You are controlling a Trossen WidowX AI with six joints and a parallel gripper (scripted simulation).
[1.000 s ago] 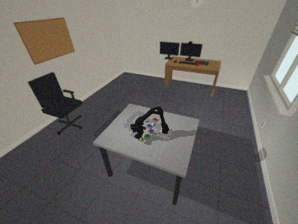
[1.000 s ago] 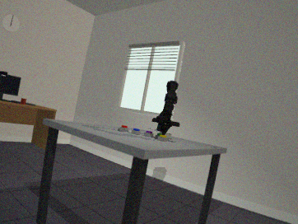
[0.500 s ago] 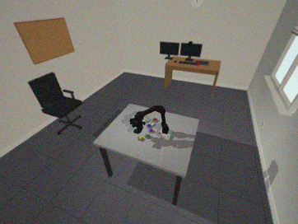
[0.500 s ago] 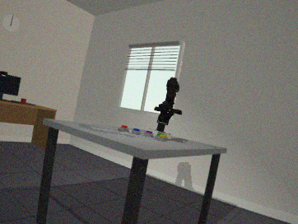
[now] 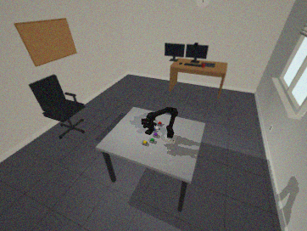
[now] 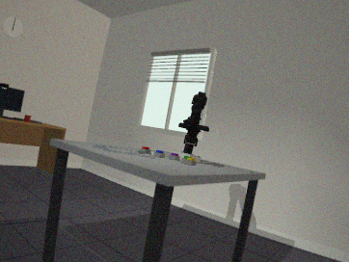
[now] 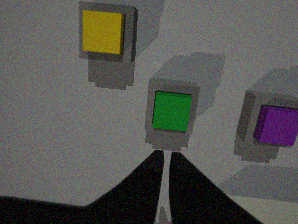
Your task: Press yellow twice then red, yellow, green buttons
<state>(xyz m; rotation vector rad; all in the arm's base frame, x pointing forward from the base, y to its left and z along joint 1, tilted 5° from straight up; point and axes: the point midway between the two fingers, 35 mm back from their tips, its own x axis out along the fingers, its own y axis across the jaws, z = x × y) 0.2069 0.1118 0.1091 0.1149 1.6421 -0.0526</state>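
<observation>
Now: gripper tip 10 cm above the green button, 1 cm to the left of it and 1 cm past it. From my gripper tip the other things lie so: purple button: 11 cm to the right, 10 cm below, 2 cm behind; blue button: 18 cm to the right, 10 cm below, 3 cm ahead; yellow button: 10 cm below, 6 cm ahead, 5 cm to the left.
</observation>
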